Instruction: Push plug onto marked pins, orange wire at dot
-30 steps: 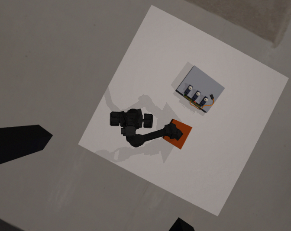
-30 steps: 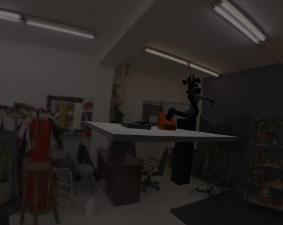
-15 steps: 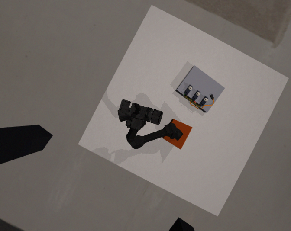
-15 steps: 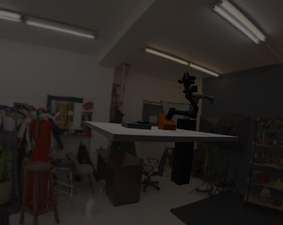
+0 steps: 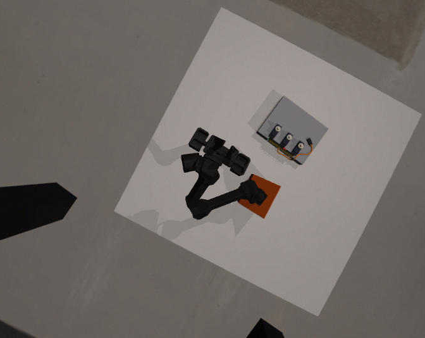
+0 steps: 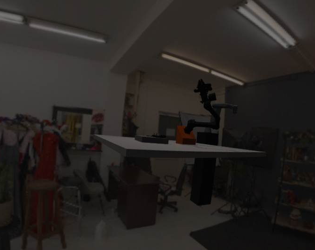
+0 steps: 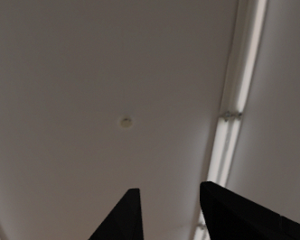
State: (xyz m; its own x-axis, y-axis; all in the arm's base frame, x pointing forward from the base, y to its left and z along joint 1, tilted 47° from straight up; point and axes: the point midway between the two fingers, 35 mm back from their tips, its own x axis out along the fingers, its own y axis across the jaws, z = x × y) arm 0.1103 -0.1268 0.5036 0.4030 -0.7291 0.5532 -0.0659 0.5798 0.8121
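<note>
Right now my gripper tip is 230 mm short of the red band, 250 mm to the left of it and 540 mm above it. From my gripper tip the other things lie so: white dot: 230 mm ahead, 250 mm to the right, 540 mm below; then grey printed holder: 390 mm ahead, 230 mm to the right, 590 mm below; then black pin strip: 230 mm ahead, 230 mm to the right, 560 mm below.
</note>
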